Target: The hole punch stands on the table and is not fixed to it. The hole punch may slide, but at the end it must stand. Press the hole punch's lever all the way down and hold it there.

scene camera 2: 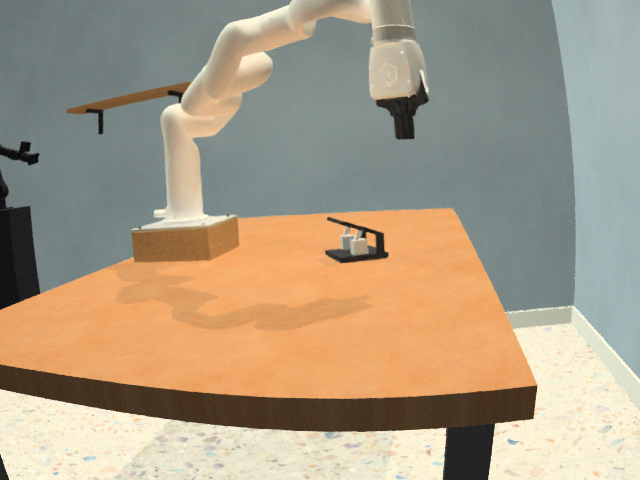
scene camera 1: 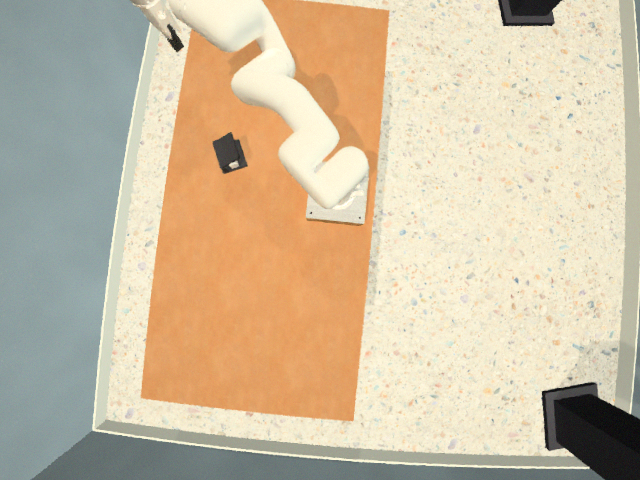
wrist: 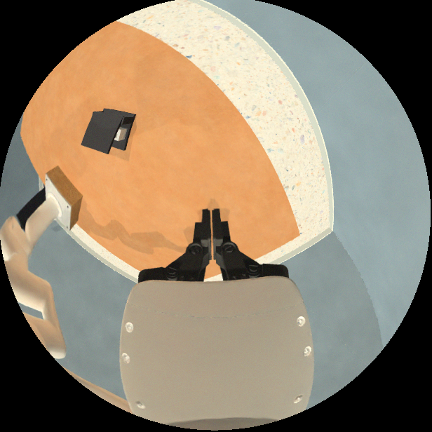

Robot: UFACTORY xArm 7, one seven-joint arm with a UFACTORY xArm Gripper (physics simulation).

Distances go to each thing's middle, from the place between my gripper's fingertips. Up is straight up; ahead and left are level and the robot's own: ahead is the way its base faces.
Labels:
I see the lever [wrist: 102, 128] 8 cm behind my hand, 29 cm to the left of it and 18 cm below it. The rest, counted from my hand: hole punch [scene camera 2: 350, 250] (8 cm behind, 29 cm to the left, 20 cm below).

